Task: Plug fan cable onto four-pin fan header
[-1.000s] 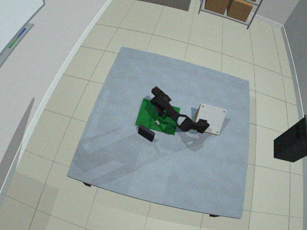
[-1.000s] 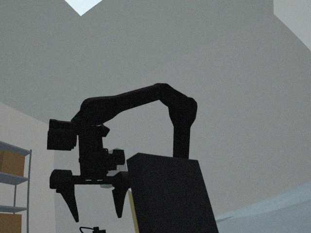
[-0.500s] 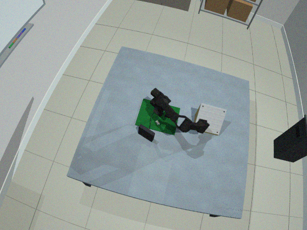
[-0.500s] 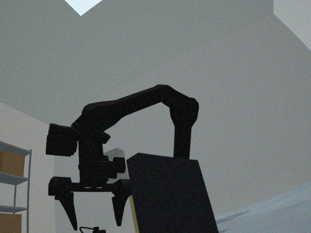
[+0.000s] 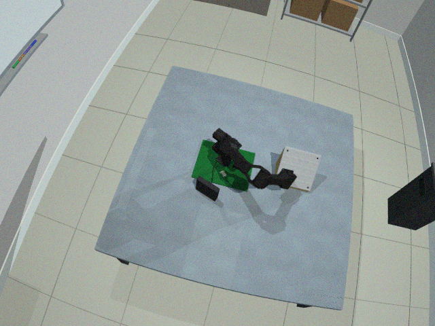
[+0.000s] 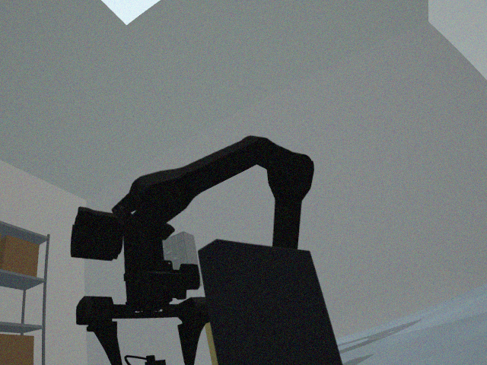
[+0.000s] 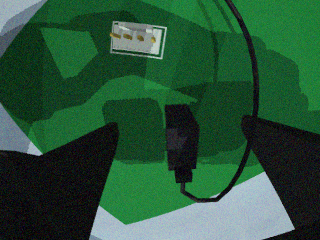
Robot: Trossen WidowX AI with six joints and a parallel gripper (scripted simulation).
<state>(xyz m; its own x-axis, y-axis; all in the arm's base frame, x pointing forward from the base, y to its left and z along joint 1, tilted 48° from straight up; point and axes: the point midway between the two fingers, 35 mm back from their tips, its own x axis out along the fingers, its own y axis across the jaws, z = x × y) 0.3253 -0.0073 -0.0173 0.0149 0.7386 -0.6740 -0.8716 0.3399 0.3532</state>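
The black plug is 10 mm to the right of my gripper tip. The rest, counted from my gripper tip: pale four-pin fan header (60 mm to the left, 20 mm below, 10 mm ahead); then black fan (180 mm to the left, 60 mm ahead, 40 mm above).
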